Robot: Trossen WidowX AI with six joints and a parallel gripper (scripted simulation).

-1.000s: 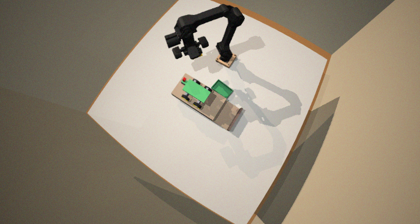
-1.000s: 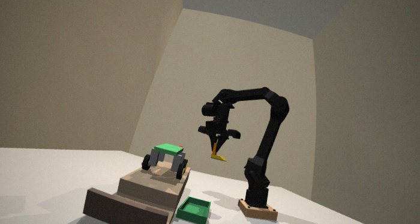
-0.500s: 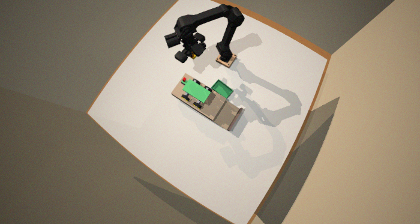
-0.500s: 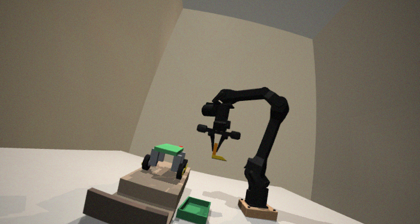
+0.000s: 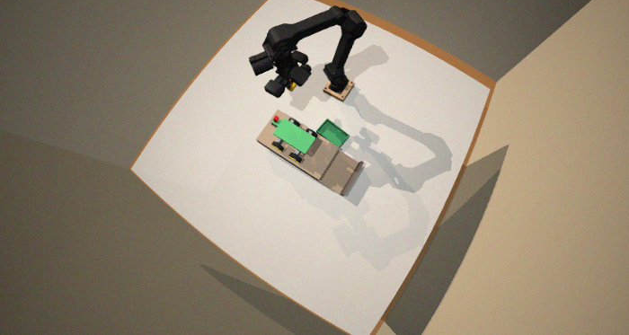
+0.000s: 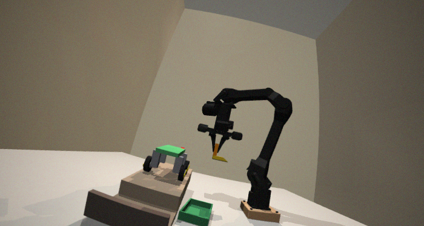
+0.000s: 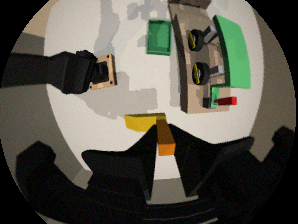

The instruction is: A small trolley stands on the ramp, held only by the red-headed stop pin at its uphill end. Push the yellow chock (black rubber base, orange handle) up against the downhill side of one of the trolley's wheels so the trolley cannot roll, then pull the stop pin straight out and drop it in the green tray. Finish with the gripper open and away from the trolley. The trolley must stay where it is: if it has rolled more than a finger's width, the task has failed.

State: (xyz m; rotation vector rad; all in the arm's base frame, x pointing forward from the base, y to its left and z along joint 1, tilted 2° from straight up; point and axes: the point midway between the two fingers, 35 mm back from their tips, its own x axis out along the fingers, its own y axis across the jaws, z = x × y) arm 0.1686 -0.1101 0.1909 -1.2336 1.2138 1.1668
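The red-headed stop pin is 13 cm ahead of my gripper tip, 2 cm to the left of it and 5 cm below it. Also, from my gripper tip: brown ramp: 15 cm ahead, 12 cm to the left, 13 cm below; then yellow chock: 2 cm behind, 1 cm below; then trolley: 15 cm ahead, 11 cm to the left, 7 cm below.
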